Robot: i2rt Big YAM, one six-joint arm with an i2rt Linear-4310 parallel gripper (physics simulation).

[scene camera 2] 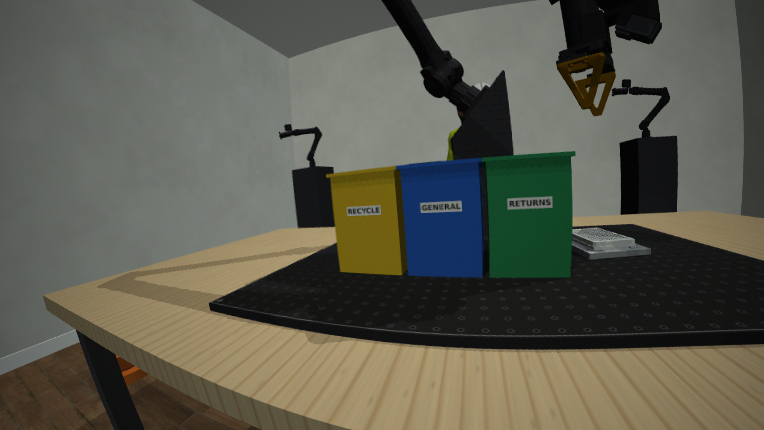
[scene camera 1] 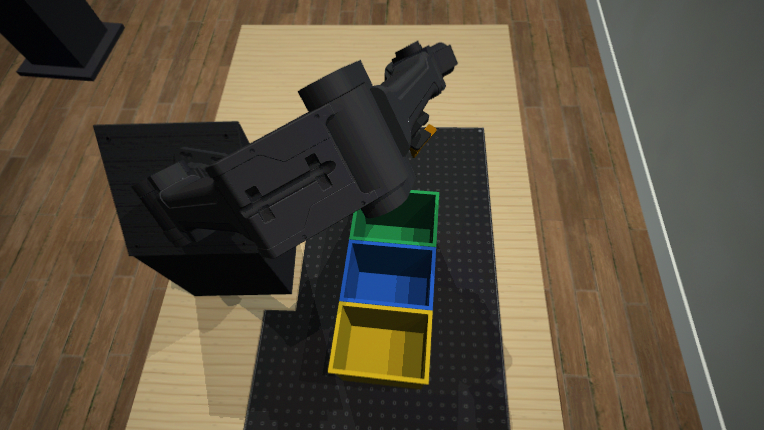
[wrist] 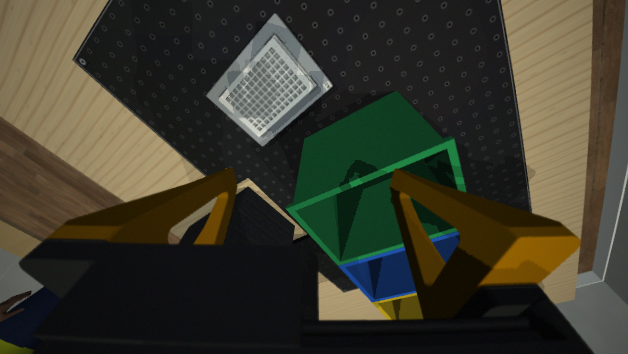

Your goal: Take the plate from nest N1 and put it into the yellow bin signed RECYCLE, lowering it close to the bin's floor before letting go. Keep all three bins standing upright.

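Places are measured from the arm's base along level axes (x ahead, y left, z up), in centimetres.
Pixels of known places: gripper, fingertip midpoint: (scene camera 2: pixel 592 112) (wrist: pixel 313 177); arm's base at its link origin: (scene camera 2: pixel 478 106).
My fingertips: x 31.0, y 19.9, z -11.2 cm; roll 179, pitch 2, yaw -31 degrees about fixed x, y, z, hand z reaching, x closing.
Note:
Ahead of a thing's pixels: the offset from my fingertips to its top centre. "pt": to the spot under its first point. Level surfaces: height alone.
The white plate {dx -7.8, dy +2.9, dz -22.5 cm} (scene camera 2: pixel 599 237) (wrist: pixel 267 90) lies in its grey nest {pt dx -0.5, dy +7.8, dz -24.4 cm} (scene camera 2: pixel 638 252) (wrist: pixel 309 57) beside the green bin; in scene camera 1 the arm hides it. My gripper (scene camera 2: pixel 593 111) (wrist: pixel 313 177) is open and empty, high above the board and well above the plate. In the wrist view its fingertips stand apart, with the plate beyond them and turned askew to them. The yellow RECYCLE bin {dx +1.3, dy -39.3, dz -7.1 cm} (scene camera 1: pixel 380 352) (scene camera 2: pixel 367 235) stands upright at the end of the row; a corner of the yellow bin (wrist: pixel 402 306) shows in the wrist view.
The blue GENERAL bin {dx +1.2, dy -26.3, dz -7.1 cm} (scene camera 1: pixel 390 285) (scene camera 2: pixel 442 235) (wrist: pixel 387 280) stands upright between the yellow bin and the green RETURNS bin {dx +1.1, dy -13.2, dz -7.1 cm} (scene camera 1: pixel 398 233) (scene camera 2: pixel 529 235) (wrist: pixel 365 130), also upright. The green bin is near the nest. All stand on the black perforated board {dz -25.1 cm} (scene camera 1: pixel 470 331) (scene camera 2: pixel 534 315) (wrist: pixel 420 45).

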